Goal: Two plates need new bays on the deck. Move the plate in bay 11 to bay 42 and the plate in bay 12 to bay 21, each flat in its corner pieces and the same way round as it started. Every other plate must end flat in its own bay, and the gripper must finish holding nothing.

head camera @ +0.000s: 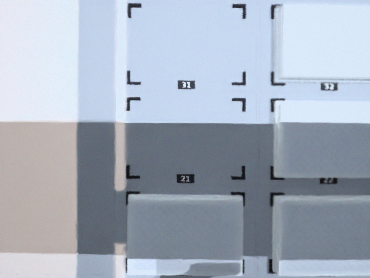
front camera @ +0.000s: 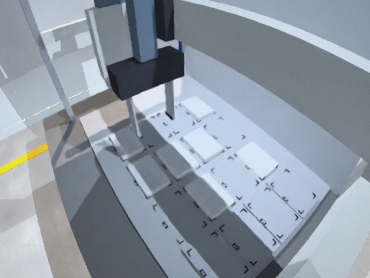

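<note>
The plate in bay 11 lies flat in its corner pieces, near the left edge. The plate in bay 12 lies flat beside it. Bay 21 is empty, its label and four corner pieces showing in the head view. Bay 42 is empty in the front view; it does not show in the head view. My gripper is open and empty, its two jaws wide apart and pointing down above the deck, around the column of bays 11 and 21. The jaws do not show in the head view.
A plate in bay 22 and one in bay 32 stand close by. Other plates lie in bay 41, bay 23 and bay 43. Bay 31 is empty.
</note>
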